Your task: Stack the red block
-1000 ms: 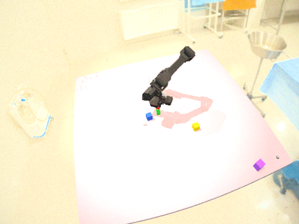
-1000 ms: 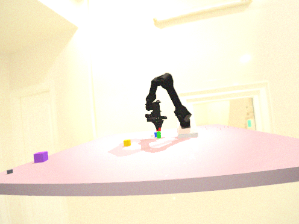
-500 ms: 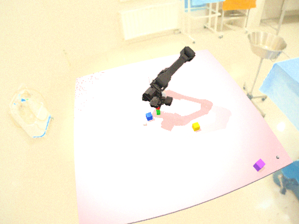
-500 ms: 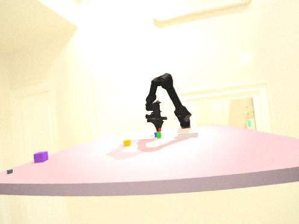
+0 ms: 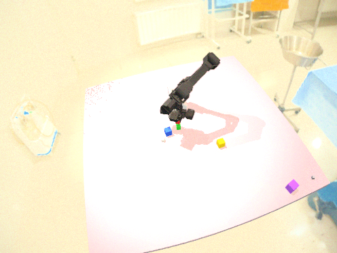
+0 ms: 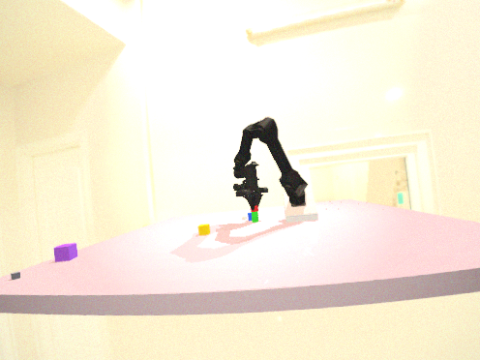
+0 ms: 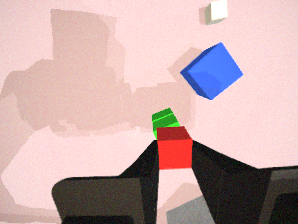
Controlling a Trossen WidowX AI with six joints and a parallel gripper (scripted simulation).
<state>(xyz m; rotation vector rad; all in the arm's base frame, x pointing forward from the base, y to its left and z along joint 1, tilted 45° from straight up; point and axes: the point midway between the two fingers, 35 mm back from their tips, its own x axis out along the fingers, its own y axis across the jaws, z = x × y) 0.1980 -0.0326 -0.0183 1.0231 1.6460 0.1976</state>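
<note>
Now: gripper tip 1 cm below the red block. The rest, counted from my gripper tip: blue block 7 cm to the right, 4 cm below, 3 cm ahead; then small white cube 11 cm to the right, 7 cm ahead, 5 cm below; then yellow block 20 cm to the left, 19 cm ahead, 4 cm below.
</note>
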